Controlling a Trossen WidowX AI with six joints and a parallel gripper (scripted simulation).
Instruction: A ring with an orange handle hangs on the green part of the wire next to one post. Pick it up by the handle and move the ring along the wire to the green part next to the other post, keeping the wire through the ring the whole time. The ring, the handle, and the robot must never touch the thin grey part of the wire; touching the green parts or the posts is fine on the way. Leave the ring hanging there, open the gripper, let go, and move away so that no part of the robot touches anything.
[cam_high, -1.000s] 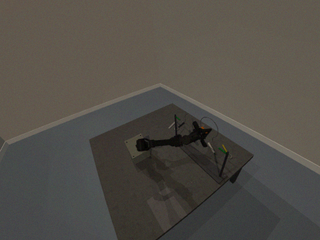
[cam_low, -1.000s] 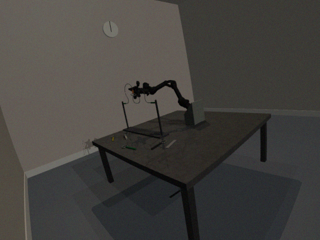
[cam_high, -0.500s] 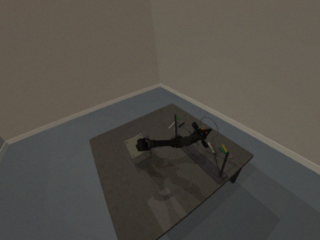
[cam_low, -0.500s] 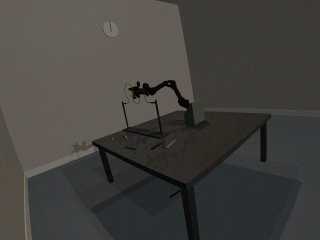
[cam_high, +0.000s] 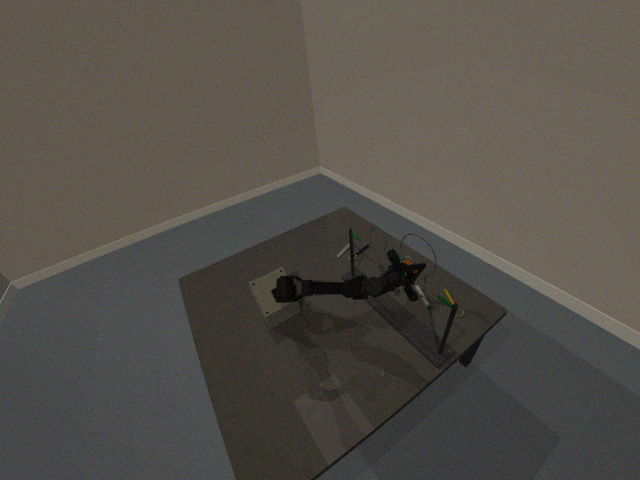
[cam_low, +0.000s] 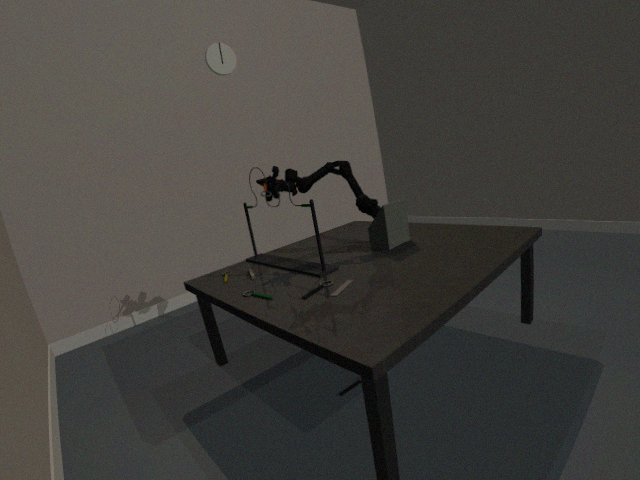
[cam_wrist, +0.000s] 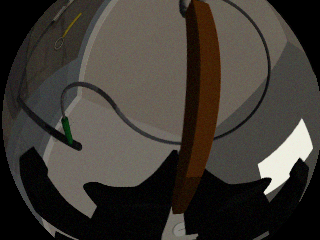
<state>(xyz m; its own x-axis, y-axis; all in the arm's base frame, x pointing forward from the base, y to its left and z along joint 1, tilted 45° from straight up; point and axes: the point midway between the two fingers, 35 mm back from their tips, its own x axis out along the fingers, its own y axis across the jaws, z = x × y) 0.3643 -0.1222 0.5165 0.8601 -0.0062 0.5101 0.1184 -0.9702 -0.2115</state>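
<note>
My gripper tip is 8 cm to the right of the ring with orange handle and 5 cm above it. From my gripper tip the other things lie so: green-handled ring 43 cm below, 39 cm to the left, 34 cm ahead; then black-handled ring 60 cm to the left, 43 cm below, 17 cm ahead; then white piece 42 cm below, 21 cm ahead, 13 cm to the left.
</note>
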